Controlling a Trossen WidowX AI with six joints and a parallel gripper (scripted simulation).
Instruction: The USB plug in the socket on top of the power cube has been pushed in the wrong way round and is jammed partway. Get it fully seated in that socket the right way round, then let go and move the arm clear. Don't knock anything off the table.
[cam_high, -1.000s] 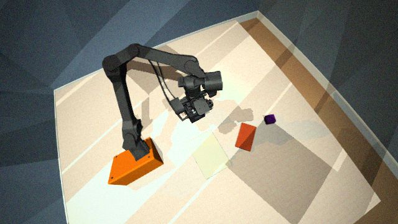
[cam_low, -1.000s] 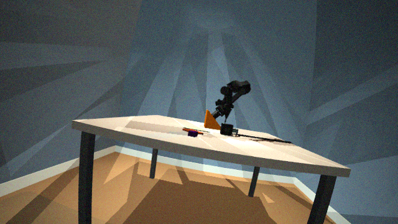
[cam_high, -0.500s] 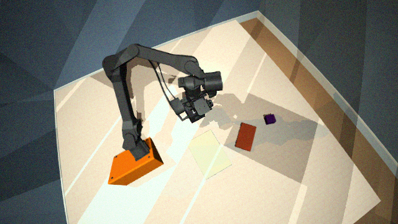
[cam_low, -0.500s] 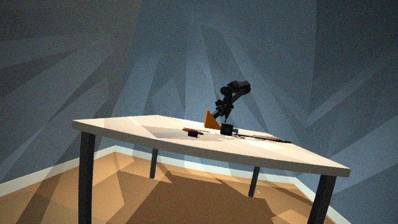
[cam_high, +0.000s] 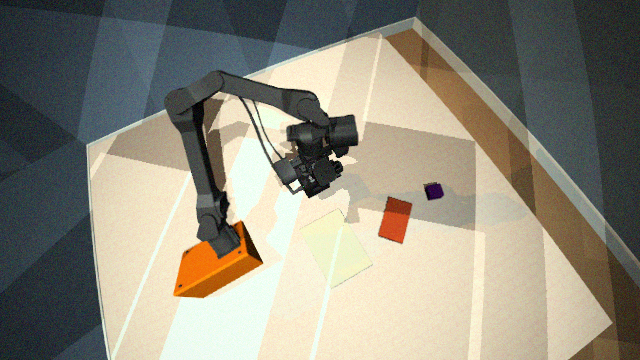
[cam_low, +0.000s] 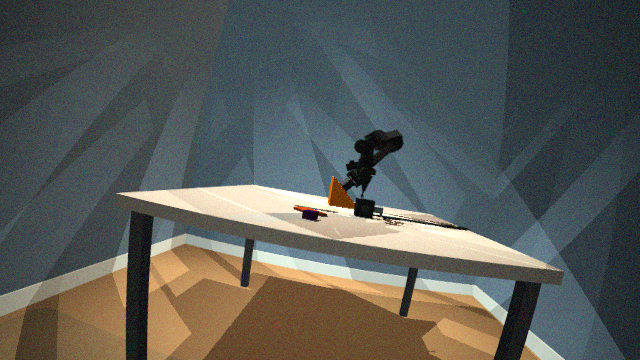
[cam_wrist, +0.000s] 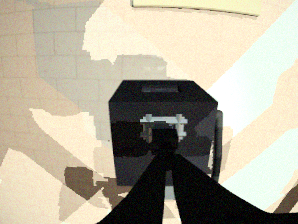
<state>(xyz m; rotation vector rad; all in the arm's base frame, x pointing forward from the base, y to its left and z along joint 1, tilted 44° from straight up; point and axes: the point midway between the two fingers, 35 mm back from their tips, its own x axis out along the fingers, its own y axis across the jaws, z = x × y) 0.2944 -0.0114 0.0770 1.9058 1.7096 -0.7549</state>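
Now: gripper tip 2 cm above the dark USB plug. Round my gripper tip: small purple cube (28 cm ahead, 23 cm to the right, 10 cm below); pale sheet (6 cm behind, 19 cm to the right, 11 cm below); red-orange flat block (13 cm ahead, 23 cm to the right, 11 cm below).
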